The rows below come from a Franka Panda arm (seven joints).
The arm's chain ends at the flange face. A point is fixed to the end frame.
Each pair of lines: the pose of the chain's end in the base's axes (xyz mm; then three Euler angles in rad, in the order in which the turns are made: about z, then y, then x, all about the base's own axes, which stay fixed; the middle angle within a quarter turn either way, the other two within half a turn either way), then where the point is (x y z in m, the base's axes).
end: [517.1 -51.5 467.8 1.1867 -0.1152 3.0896]
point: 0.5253 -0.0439 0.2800
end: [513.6 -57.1 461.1 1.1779 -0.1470 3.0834]
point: 0.5157 -0.0504 0.2731
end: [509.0 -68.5 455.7 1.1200 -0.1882 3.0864]
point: 0.5023 -0.0595 0.2679
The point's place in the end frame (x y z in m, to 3 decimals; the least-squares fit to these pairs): -0.005 -0.034 0.185
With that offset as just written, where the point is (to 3 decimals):
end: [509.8 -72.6 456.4 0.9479 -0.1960 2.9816]
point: 0.498 -0.079 0.269
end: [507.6 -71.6 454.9 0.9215 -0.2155 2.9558]
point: 0.492 -0.082 0.268
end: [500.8 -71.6 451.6 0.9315 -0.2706 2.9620]
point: 0.475 -0.081 0.265
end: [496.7 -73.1 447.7 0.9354 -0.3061 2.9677]
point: 0.464 -0.081 0.263
